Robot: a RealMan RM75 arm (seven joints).
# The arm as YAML. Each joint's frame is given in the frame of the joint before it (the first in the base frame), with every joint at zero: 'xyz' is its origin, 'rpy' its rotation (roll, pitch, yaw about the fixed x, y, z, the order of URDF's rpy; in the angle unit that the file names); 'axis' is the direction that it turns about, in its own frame. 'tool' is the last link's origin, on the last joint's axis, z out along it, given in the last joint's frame.
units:
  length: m
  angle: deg
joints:
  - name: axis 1
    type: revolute
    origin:
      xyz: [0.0, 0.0, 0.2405]
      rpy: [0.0, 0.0, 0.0]
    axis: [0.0, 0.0, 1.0]
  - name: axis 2
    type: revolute
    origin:
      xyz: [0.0, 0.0, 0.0]
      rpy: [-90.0, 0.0, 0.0]
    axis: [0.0, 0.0, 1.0]
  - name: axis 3
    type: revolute
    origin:
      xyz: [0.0, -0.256, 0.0]
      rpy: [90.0, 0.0, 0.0]
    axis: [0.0, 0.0, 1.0]
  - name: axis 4
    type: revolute
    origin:
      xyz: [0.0, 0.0, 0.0]
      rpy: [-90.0, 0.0, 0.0]
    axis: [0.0, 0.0, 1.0]
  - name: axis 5
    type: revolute
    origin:
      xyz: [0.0, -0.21, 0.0]
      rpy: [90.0, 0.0, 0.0]
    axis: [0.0, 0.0, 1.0]
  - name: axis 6
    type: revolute
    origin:
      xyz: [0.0, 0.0, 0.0]
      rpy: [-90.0, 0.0, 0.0]
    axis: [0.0, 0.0, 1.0]
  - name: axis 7
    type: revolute
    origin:
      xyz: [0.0, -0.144, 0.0]
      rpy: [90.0, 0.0, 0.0]
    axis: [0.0, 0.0, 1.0]
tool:
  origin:
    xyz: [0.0, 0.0, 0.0]
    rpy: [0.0, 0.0, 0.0]
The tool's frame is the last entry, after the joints.
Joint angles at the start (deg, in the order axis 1, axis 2, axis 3, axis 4, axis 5, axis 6, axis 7):
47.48 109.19 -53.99 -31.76 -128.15 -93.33 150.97
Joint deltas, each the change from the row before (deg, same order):
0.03 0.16 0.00 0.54 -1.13 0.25 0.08
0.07 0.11 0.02 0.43 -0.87 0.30 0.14
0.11 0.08 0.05 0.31 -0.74 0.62 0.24
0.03 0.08 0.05 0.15 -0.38 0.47 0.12
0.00 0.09 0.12 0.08 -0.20 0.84 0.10
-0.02 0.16 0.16 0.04 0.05 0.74 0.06
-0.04 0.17 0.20 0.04 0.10 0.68 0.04
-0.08 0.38 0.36 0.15 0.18 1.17 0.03
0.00 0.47 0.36 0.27 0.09 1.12 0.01
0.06 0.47 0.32 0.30 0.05 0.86 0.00
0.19 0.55 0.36 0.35 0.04 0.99 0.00
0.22 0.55 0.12 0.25 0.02 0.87 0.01
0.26 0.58 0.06 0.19 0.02 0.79 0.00
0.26 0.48 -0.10 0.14 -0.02 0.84 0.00
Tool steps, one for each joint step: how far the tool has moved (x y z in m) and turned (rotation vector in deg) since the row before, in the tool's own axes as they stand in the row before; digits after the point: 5 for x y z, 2 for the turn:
0.00244 -0.00309 0.00242 0.80 0.71 0.53
0.00138 -0.00227 0.00179 0.66 0.44 0.45
-0.00010 -0.00201 0.00125 0.75 0.00 0.41
-0.00023 -0.00121 0.00089 0.42 -0.14 0.23
-0.00136 -0.00124 0.00070 0.41 -0.63 0.20
-0.00133 -0.00037 0.00108 0.07 -0.67 0.16
-0.00116 -0.00026 0.00110 -0.03 -0.67 0.18
-0.00150 -0.00034 0.00272 -0.16 -1.06 0.35
-0.00103 0.00008 0.00368 -0.20 -0.84 0.36
-0.00047 0.00059 0.00382 -0.27 -0.54 0.30
-0.00097 0.00138 0.00452 -0.30 -0.59 0.24
-0.00070 0.00175 0.00462 -0.17 -0.36 0.05
-0.00064 0.00228 0.00479 -0.18 -0.26 -0.06
-0.00090 0.00185 0.00414 0.06 -0.26 -0.17

